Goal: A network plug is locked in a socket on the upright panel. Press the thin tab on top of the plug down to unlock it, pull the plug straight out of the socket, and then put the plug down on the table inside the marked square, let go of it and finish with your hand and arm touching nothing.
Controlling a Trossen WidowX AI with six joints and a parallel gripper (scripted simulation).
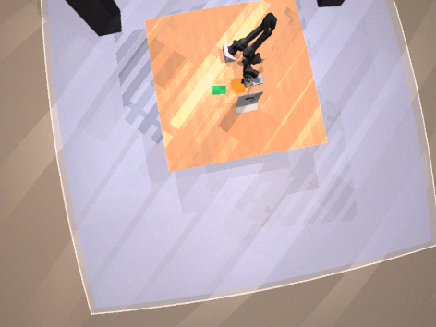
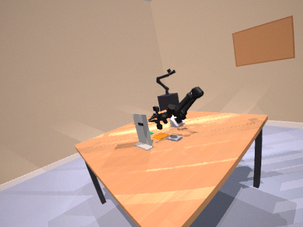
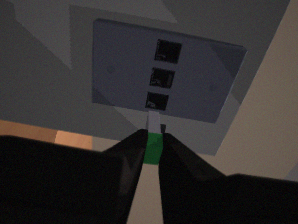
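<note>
The orange square is 170 mm below my gripper tip, 100 mm behind it and 20 mm to the right of it. From my gripper tip the other things lie so: network plug (right at my gripper tip); then grey upright panel (80 mm ahead, 60 mm below, 10 mm to the left); then flat grey plate (160 mm below, 130 mm to the left, 120 mm behind).
</note>
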